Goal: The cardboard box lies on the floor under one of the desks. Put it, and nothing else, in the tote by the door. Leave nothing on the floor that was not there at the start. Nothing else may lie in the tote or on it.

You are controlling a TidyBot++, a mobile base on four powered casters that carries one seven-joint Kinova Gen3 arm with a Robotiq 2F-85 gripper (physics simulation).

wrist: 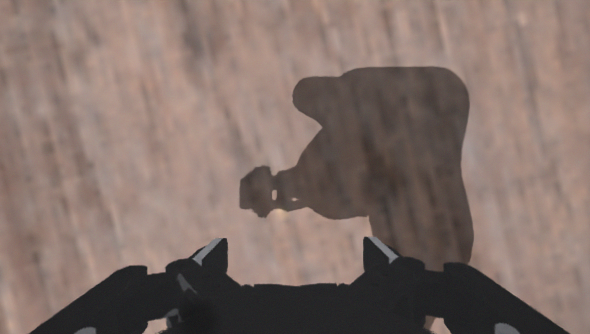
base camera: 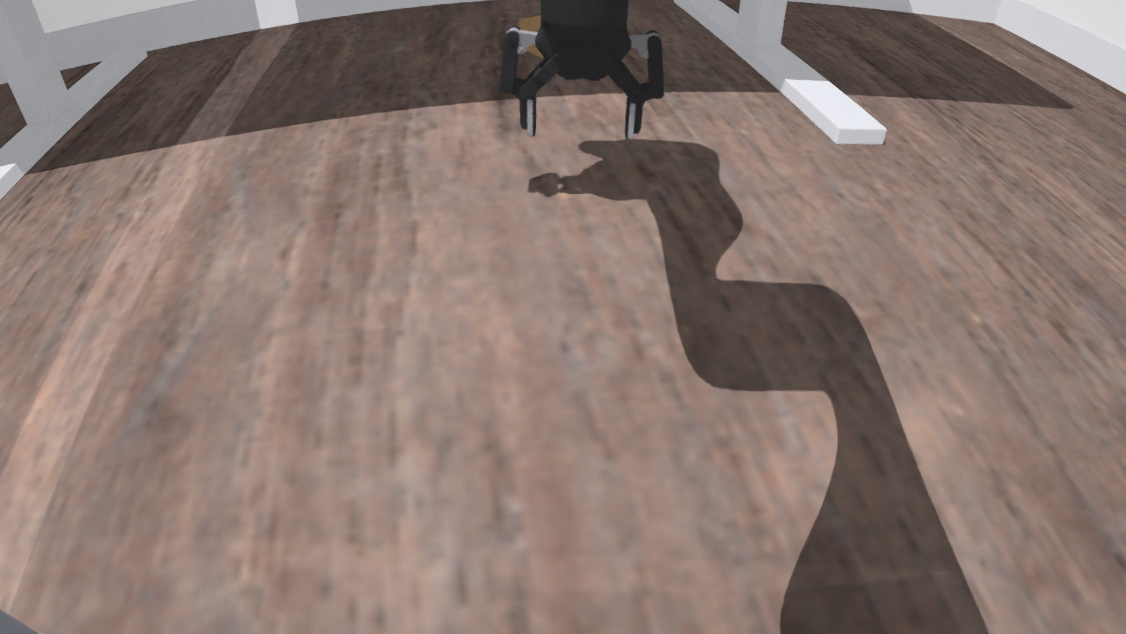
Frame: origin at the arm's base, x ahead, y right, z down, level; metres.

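Seen in the pictures: gripper, fingertip midpoint: (wrist: 295, 252) (base camera: 580, 133).
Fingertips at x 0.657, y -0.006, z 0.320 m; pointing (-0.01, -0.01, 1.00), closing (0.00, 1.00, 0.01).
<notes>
Pixels of each thing's top centre, then the offset from my fingertips to it. "pt": a spot on its surface instead. Level surfaces: height alone.
- cardboard box, top centre: (base camera: 548, 22) dx +0.476, dy -0.059, dz +0.026 m
- white desk foot, surface spot: (base camera: 836, 111) pt dx +0.231, dy +0.349, dz +0.051 m
- desk leg, surface spot: (base camera: 31, 70) pt dx +0.244, dy -0.884, dz -0.042 m
- floor, surface height: dz +0.076 m
The cardboard box (base camera: 529, 27) shows as a small tan patch at the top of the base camera view, on the shaded floor under a desk. Most of it is hidden behind my gripper. The box does not show in the wrist view. My gripper (base camera: 580, 129) (wrist: 295, 252) is open, with nothing between its fingers. It points down over the wooden floor, nearer to the camera than the box. The tote does not show in either view.
A white desk foot (base camera: 836, 111) stands to the right of my gripper, and another desk leg (base camera: 31, 70) is at the far left. A pale wall (base camera: 157, 31) runs along the back. The arm's shadow falls across the floor (base camera: 441, 393) (wrist: 125, 125).
</notes>
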